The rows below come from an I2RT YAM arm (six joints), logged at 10 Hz.
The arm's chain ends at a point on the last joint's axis. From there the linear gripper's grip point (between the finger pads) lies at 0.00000 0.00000 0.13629 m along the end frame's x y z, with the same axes.
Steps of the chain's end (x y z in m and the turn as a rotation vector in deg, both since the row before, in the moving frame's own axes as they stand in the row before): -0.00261, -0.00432, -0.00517, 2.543, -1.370, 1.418; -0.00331, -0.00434, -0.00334, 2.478, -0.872, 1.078; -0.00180, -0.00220, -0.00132, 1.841, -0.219, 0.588; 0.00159, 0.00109, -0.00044, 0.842, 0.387, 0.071; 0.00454, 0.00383, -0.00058, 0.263, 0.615, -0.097; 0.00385, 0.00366, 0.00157, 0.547, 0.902, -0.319; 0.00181, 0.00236, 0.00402, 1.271, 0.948, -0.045; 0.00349, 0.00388, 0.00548, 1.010, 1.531, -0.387; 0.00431, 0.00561, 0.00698, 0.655, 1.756, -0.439; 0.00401, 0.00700, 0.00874, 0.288, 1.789, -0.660; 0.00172, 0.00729, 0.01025, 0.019, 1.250, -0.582
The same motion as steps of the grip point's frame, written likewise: -0.00579, -0.01041, -0.00534, 2.543, -1.370, 1.418; -0.00533, -0.01025, -0.00348, 2.478, -0.872, 1.078; -0.00230, -0.00658, -0.00139, 1.841, -0.219, 0.588; 0.00251, -0.00091, -0.00046, 0.842, 0.387, 0.071; 0.00600, 0.00320, -0.00059, 0.263, 0.615, -0.097; 0.00599, 0.00235, 0.00155, 0.547, 0.902, -0.319; 0.00406, -0.00066, 0.00397, 1.271, 0.948, -0.045; 0.00712, 0.00147, 0.00541, 1.010, 1.531, -0.387; 0.00848, 0.00404, 0.00691, 0.655, 1.756, -0.439; 0.00826, 0.00629, 0.00867, 0.288, 1.789, -0.660; 0.00469, 0.00723, 0.01022, 0.019, 1.250, -0.582
